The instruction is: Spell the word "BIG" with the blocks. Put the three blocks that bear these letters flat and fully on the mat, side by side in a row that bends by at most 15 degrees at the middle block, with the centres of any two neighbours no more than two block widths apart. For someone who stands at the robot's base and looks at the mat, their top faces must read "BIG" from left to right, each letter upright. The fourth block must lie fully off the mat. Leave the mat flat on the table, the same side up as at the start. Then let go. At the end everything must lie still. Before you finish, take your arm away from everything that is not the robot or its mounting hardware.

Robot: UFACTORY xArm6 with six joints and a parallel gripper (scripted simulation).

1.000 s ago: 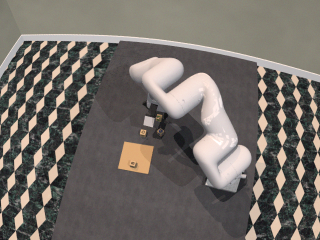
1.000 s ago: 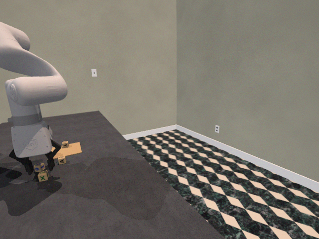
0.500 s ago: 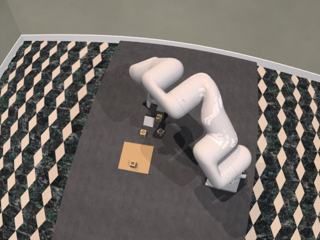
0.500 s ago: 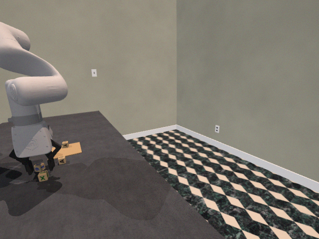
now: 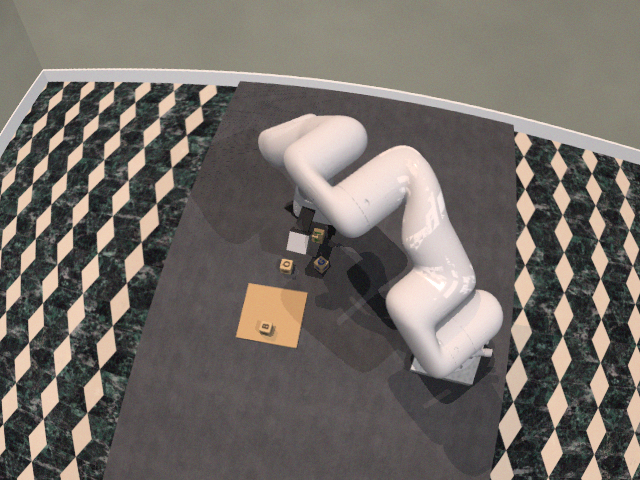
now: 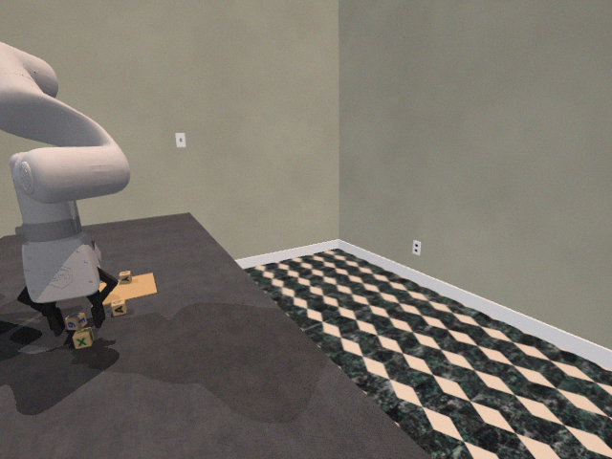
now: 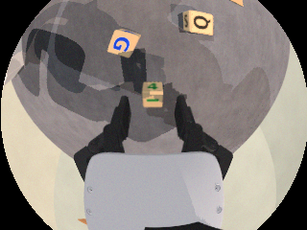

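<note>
My hand is 220 mm to the right of the tan mat, 60 mm short of it and 50 mm above it. Round my hand: B block 260 mm to the left, 70 mm ahead, 30 mm below; G block 80 mm to the left, 40 mm below, 20 mm behind.
</note>
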